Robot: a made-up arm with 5 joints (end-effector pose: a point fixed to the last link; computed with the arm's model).
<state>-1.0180 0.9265 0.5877 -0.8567 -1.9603</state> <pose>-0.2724 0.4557 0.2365 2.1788 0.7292 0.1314</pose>
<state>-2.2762 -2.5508 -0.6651 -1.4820 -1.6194</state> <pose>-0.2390 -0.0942 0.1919 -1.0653 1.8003 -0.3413</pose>
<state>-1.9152 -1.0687 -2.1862 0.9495 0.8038</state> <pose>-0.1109 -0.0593 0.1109 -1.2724 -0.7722 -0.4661</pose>
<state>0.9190 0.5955 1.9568 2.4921 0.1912</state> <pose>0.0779 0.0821 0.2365 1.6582 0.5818 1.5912</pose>
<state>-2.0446 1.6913 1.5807 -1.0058 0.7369</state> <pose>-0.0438 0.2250 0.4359 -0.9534 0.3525 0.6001</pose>
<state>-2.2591 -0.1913 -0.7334 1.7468 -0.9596</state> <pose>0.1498 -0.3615 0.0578 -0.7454 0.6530 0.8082</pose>
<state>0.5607 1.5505 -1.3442 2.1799 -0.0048</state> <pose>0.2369 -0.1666 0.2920 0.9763 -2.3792 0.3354</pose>
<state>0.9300 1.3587 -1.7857 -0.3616 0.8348</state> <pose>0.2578 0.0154 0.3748 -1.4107 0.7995 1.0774</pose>
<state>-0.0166 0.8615 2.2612 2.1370 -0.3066</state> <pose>-0.0473 0.0235 0.3507 -2.1438 -1.5160 -1.3920</pose>
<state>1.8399 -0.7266 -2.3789 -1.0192 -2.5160</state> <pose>-0.4326 0.0133 -0.1526 -0.0015 0.1459 -1.1998</pose>
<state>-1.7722 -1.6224 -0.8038 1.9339 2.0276</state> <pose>-0.1773 0.2425 0.2242 -1.9421 -0.7846 0.9415</pose>
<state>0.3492 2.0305 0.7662 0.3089 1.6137</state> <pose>0.5088 -0.2629 -0.0749 0.1131 1.9393 0.8248</pose>
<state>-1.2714 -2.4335 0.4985 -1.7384 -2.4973</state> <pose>-0.5019 0.0690 -0.2961 0.4180 0.8097 -0.9576</pose>
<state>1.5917 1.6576 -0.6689 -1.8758 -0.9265</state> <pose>0.1250 -0.1896 0.0241 0.7931 -0.6513 -0.7406</pose>
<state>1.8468 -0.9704 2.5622 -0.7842 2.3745</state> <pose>-0.3347 0.4386 -0.1671 -0.0454 -0.6191 -2.1446</pose>
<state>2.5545 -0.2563 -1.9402 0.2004 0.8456</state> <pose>0.1976 -0.1364 0.1165 0.6432 -2.7578 0.6702</pose>
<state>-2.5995 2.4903 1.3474 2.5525 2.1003</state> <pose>-0.4910 -0.1922 -0.2483 -0.0766 -2.3198 -0.8492</pose>
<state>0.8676 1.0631 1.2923 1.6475 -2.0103</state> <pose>0.3565 -0.1820 0.6992 -1.5055 -0.7469 0.8056</pose>
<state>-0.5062 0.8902 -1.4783 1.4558 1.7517</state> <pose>0.0810 0.1071 -0.1204 1.9170 -1.0183 -0.7866</pose>
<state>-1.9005 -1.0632 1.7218 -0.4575 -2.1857</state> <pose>0.0540 -0.5557 0.2742 -1.0018 -1.3792 0.1219</pose>
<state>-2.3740 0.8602 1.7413 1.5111 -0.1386</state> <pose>-0.0222 -0.0685 0.3215 0.8525 -2.6802 -0.7416</pose>
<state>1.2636 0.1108 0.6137 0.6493 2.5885</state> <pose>0.3183 -0.0156 0.6402 -1.3981 1.0778 -0.0365</pose>
